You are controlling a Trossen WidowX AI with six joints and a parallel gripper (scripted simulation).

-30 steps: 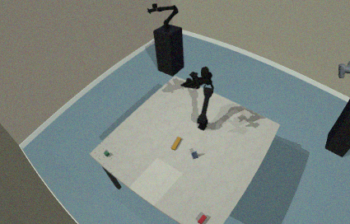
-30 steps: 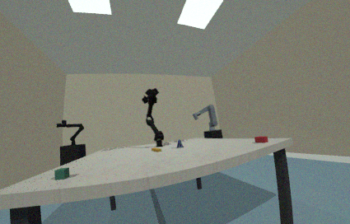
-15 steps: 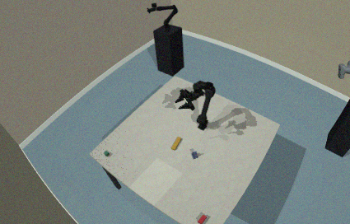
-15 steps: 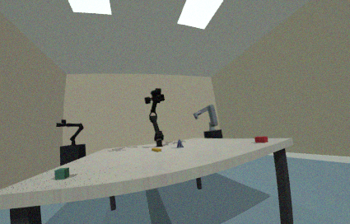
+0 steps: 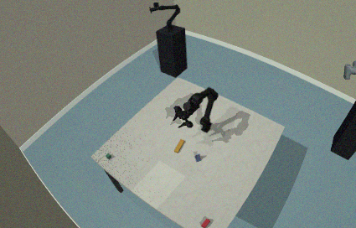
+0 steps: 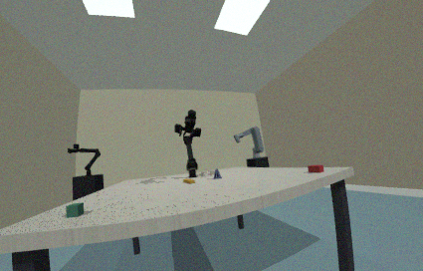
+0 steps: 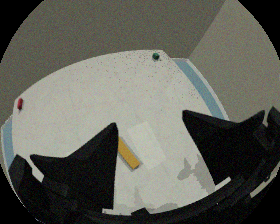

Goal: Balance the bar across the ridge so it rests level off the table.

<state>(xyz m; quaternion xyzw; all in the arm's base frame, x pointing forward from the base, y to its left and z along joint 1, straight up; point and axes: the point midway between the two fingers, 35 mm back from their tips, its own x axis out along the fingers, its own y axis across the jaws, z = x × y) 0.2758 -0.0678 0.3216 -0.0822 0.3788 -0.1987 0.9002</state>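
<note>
My gripper tip is 2 cm past the yellow bar and 29 cm above it. From my gripper tip the other things lie so: green block (44 cm ahead, 42 cm to the right, 28 cm below); then red block (44 cm ahead, 58 cm to the left, 28 cm below).
</note>
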